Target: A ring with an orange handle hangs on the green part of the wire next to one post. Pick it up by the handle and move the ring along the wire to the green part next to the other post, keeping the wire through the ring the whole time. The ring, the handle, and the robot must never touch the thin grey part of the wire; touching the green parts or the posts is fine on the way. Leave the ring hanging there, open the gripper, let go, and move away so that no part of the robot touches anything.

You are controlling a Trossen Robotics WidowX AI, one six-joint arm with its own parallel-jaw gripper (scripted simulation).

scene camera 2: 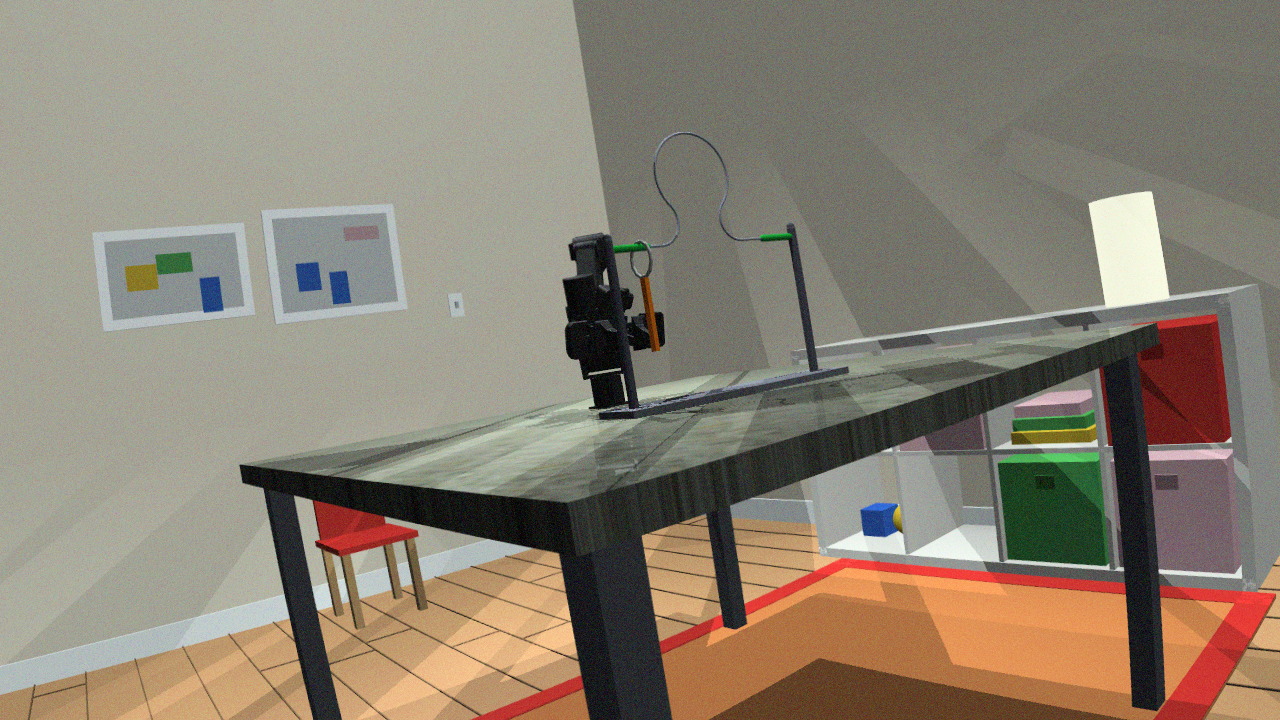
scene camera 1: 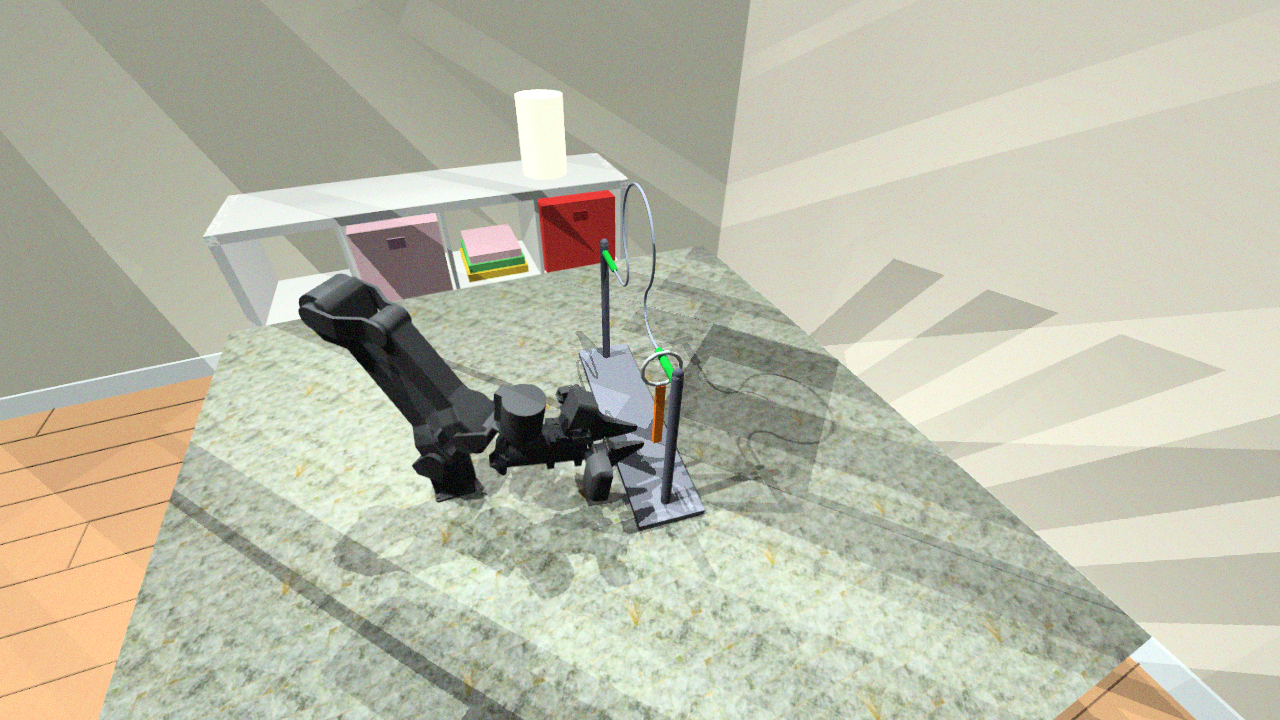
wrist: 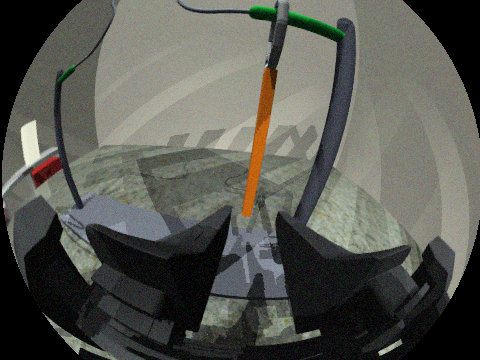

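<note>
A ring and my own gripper can be seen in the pictures. Scene camera 2 shows my gripper. The wrist view, too, has my gripper in it.
</note>
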